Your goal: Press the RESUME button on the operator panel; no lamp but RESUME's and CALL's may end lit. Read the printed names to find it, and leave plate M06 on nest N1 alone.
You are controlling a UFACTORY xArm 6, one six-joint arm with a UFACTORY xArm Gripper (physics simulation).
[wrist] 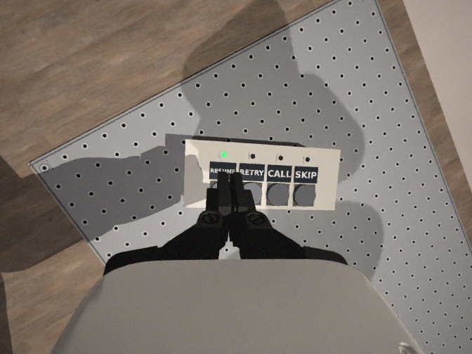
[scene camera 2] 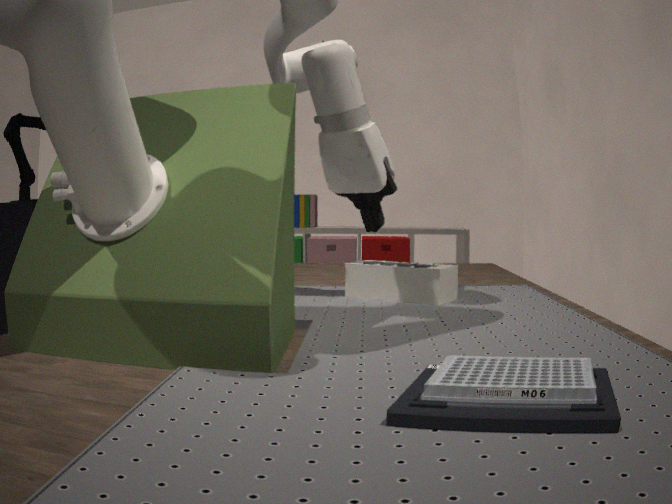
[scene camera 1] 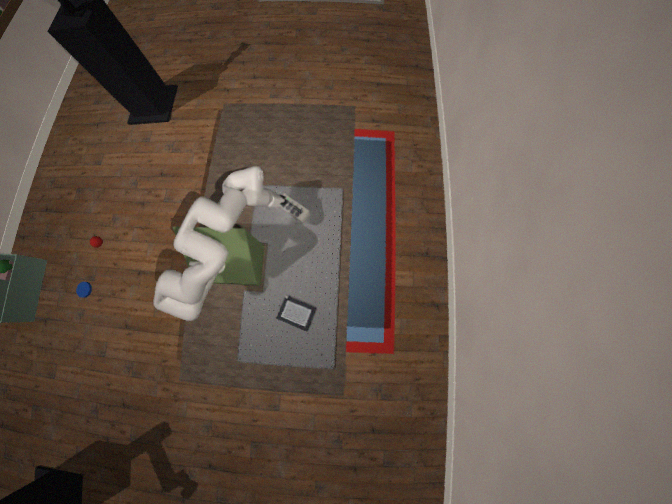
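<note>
The cream operator panel (scene camera 1: pixel 303 216) (scene camera 2: pixel 398 284) (wrist: pixel 325 192) carries four named buttons in a row: RESUME, RETRY, CALL and SKIP. RESUME's lamp (wrist: pixel 223 155) is lit green; the lamps of RETRY (wrist: pixel 253 156), CALL (wrist: pixel 280 158) and SKIP (wrist: pixel 307 159) are dark. My gripper (scene camera 2: pixel 373 228) (wrist: pixel 227 188) is shut and empty, above the panel with a gap below its tips. In the wrist view its fingers hide most of the RESUME button and part of the RETRY button (wrist: pixel 253 192); the CALL button (wrist: pixel 277 195) and SKIP button (wrist: pixel 304 195) show. Plate M06 (scene camera 1: pixel 297 313) (scene camera 2: pixel 510 374) sits on a dark nest (scene camera 2: pixel 502 423).
The perforated grey board (scene camera 1: pixel 287 347) (scene camera 2: pixel 303 444) (wrist: pixel 320 110) bears the panel and nest. A green sloped block (scene camera 1: pixel 238 260) (scene camera 2: pixel 217 217) carries the arm's base. A red-rimmed blue area (scene camera 1: pixel 389 244) lies to the right. A low shelf unit (scene camera 2: pixel 462 244) stands behind in scene camera 2.
</note>
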